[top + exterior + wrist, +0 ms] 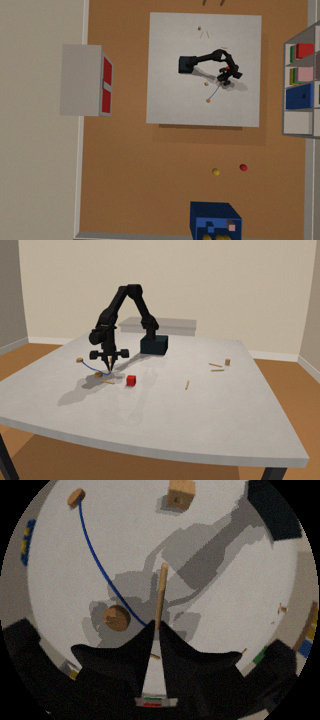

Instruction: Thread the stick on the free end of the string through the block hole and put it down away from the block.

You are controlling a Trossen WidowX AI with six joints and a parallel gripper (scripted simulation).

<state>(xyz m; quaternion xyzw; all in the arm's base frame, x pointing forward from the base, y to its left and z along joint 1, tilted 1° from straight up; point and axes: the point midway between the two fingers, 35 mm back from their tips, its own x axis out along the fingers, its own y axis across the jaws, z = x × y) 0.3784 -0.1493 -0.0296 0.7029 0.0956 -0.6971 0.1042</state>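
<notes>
My gripper tip is 170 mm past the wooden block and 40 mm to the left of it. Also, from my gripper tip: small wooden cylinder: 220 mm behind, 610 mm to the left; red cube: 90 mm ahead, 120 mm to the left.
</notes>
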